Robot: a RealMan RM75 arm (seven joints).
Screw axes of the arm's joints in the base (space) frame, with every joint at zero. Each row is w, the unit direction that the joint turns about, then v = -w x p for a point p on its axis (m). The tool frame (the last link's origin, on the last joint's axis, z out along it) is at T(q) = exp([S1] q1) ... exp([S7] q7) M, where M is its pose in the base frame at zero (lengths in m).
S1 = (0, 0, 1, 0.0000, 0.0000, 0.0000)
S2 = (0, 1, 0, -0.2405, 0.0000, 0.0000)
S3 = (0, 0, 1, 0.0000, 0.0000, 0.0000)
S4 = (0, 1, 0, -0.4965, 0.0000, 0.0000)
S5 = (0, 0, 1, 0.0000, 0.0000, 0.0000)
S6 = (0, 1, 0, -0.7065, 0.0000, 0.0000)
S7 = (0, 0, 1, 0.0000, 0.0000, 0.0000)
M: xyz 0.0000 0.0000 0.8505 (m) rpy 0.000 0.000 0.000 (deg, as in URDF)
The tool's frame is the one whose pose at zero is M.
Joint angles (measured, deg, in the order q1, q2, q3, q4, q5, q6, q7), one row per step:
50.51, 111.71, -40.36, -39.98, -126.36, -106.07, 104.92
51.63, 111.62, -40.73, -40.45, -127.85, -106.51, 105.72
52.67, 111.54, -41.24, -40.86, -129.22, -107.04, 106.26
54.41, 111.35, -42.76, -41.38, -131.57, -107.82, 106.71
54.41, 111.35, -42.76, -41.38, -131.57, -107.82, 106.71
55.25, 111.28, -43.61, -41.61, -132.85, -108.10, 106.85
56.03, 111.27, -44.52, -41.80, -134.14, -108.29, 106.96
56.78, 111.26, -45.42, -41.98, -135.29, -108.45, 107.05
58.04, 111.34, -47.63, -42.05, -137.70, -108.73, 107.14
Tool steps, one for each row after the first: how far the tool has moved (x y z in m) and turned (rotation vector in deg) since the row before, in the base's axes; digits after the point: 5 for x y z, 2 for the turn. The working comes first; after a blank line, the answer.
Tool pose at each row, in the base's axes (x y z in m, rotation vector in deg; the steps are taken from these numbers as rounded here):
0.16203, 0.37746, 0.04392, 167.85, -38.46, -23.57
0.15736, 0.37938, 0.04425, 167.97, -37.76, -20.51
0.15300, 0.38065, 0.04433, 168.00, -36.75, -17.46
0.14642, 0.38232, 0.04356, 168.08, -34.35, -11.45
0.14642, 0.38232, 0.04356, 168.08, -34.35, -11.45
0.14368, 0.38316, 0.04290, 168.15, -33.15, -8.24
0.14137, 0.38380, 0.04175, 168.18, -32.01, -4.99
0.13898, 0.38451, 0.04075, 168.20, -30.85, -1.98
0.13665, 0.38443, 0.03718, 167.71, -28.81, 4.59

-0.00467, 0.00192, 0.00033, -0.78, -1.84, 0.63
-0.00436, 0.00127, 0.00008, -0.85, -1.81, 0.83
-0.00658, 0.00167, -0.00077, -1.54, -3.59, 1.90
0.00000, 0.00000, 0.00000, 0.00, 0.00, 0.00
-0.00274, 0.00084, -0.00066, -0.70, -1.97, 0.96
-0.00231, 0.00064, -0.00115, -0.67, -2.01, 0.92
-0.00239, 0.00071, -0.00100, -0.59, -1.87, 0.92
-0.00233, -0.00008, -0.00357, -1.54, -4.08, 1.64

